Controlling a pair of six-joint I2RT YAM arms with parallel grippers.
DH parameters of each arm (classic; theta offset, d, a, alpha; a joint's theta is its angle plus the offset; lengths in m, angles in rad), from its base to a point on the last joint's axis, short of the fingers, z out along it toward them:
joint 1: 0 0.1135 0.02 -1.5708
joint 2: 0 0 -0.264 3.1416
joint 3: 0.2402 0 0.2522 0
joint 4: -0.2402 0 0.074 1.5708
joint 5: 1.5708 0 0 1.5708
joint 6: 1.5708 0.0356 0 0
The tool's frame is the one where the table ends.
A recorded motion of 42 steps. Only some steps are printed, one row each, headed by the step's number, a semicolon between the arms.
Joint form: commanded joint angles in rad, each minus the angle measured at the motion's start. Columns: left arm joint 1, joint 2, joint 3, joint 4, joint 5, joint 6; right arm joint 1, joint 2, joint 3, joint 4, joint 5, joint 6.
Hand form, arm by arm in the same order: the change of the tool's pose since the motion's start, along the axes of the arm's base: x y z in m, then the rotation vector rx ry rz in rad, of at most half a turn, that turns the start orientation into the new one. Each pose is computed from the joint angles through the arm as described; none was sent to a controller.
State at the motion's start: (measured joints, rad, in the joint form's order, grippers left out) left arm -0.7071 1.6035 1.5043 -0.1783 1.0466 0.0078; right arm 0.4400 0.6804 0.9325 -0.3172 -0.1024 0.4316
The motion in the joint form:
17: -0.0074 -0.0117 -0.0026 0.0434 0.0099 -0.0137; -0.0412 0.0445 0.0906 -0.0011 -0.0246 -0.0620
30: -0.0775 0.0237 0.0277 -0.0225 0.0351 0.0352; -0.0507 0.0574 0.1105 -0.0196 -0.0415 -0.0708
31: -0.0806 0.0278 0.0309 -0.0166 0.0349 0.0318; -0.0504 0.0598 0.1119 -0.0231 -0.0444 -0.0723
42: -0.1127 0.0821 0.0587 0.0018 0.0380 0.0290; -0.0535 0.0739 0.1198 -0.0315 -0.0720 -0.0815
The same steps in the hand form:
17: -0.0040 -0.0004 0.0071 -0.0333 -0.0249 -0.0153; 0.0041 -0.0039 0.0240 -0.0340 -0.0722 -0.0140
30: -0.0182 -0.0229 -0.0006 -0.0036 -0.0134 -0.1160; 0.0056 -0.0041 0.0268 -0.0454 -0.0661 -0.0058
31: -0.0182 -0.0245 -0.0004 -0.0060 -0.0139 -0.1184; 0.0060 -0.0038 0.0266 -0.0482 -0.0627 -0.0024
42: -0.0174 -0.0430 -0.0090 -0.0007 -0.0046 -0.1531; 0.0087 -0.0021 0.0264 -0.0597 -0.0542 0.0230

